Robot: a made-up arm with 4 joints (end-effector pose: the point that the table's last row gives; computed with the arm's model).
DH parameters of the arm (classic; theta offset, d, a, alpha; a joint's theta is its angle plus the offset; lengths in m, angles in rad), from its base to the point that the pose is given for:
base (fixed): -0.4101 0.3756 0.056 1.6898
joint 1: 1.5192 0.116 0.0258 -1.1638
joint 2: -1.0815 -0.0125 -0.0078 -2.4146
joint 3: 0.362 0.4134 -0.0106 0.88
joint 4: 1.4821 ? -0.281 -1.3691
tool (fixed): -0.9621 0.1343 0 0
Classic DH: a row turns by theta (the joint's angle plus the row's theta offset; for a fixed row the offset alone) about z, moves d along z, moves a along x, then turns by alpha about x.
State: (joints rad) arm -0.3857 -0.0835 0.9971 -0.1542
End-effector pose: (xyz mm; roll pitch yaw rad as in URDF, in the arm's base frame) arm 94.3 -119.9 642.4 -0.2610 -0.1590 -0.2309
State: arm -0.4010 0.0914 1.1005 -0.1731
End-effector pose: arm 98.5 -92.6 642.2 -0.3417 -0.1399 -0.1289
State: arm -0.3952 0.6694 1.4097 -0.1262
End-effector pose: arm 97.4 -17.8 603.7 -0.5759 -0.0648 0.2039
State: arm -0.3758 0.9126 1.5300 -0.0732
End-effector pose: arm 96.7 3.5 575.1 -0.6605 -0.0081 0.3260
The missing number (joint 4, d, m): -0.1314
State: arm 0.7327 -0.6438 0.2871 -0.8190
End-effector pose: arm -108.5 161.1 701.1 -0.1000 -0.7677 -1.4687
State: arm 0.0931 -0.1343 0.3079 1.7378
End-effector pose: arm 322.5 -321.2 505.1 -1.3894 -1.1581 1.9467
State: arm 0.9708 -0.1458 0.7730 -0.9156
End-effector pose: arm -160.2 270.8 561.0 0.0149 -1.1275 -1.5432
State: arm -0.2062 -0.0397 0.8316 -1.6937
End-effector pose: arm 331.2 263.1 701.1 -1.5202 -0.2001 -1.1253
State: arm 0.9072 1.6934 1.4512 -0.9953
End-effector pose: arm 264.8 190.9 164.8 3.0327 -1.1164 0.6112
